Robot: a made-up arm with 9 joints. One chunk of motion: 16 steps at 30 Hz.
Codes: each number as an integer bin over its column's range. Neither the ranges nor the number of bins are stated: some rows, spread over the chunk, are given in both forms.
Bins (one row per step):
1: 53 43 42 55 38 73 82 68 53
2: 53 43 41 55 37 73 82 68 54
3: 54 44 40 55 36 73 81 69 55
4: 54 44 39 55 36 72 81 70 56
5: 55 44 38 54 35 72 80 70 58
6: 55 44 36 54 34 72 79 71 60
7: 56 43 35 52 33 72 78 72 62
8: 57 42 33 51 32 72 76 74 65
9: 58 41 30 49 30 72 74 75 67
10: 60 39 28 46 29 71 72 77 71
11: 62 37 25 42 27 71 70 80 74
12: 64 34 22 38 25 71 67 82 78
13: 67 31 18 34 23 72 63 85 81
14: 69 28 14 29 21 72 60 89 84
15: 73 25 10 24 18 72 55 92 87
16: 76 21 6 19 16 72 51 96 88
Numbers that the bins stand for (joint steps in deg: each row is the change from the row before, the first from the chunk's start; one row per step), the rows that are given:
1: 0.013 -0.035 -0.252 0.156 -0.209 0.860 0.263 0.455 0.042
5: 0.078 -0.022 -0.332 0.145 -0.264 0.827 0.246 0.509 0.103
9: 0.175 -0.062 -0.494 0.095 -0.355 0.827 0.198 0.645 0.212
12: 0.369 -0.154 -0.656 -0.016 -0.445 0.795 0.141 0.836 0.345
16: 0.757 -0.324 -0.979 -0.208 -0.609 0.827 0.012 1.218 0.467
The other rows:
2: 0.013 -0.035 -0.272 0.156 -0.227 0.860 0.263 0.455 0.055
3: 0.045 -0.022 -0.292 0.156 -0.245 0.860 0.255 0.482 0.067
4: 0.045 -0.022 -0.312 0.156 -0.245 0.827 0.255 0.509 0.079
6: 0.078 -0.022 -0.373 0.145 -0.282 0.827 0.238 0.536 0.127
7: 0.110 -0.035 -0.393 0.125 -0.300 0.827 0.230 0.564 0.152
8: 0.142 -0.048 -0.433 0.115 -0.318 0.827 0.214 0.618 0.188
10: 0.239 -0.088 -0.534 0.065 -0.373 0.795 0.182 0.700 0.261
11: 0.304 -0.114 -0.595 0.024 -0.409 0.795 0.166 0.782 0.297
13: 0.466 -0.193 -0.736 -0.057 -0.482 0.827 0.109 0.918 0.382
14: 0.530 -0.232 -0.817 -0.107 -0.518 0.827 0.085 1.027 0.418
15: 0.660 -0.272 -0.898 -0.158 -0.573 0.827 0.044 1.109 0.455

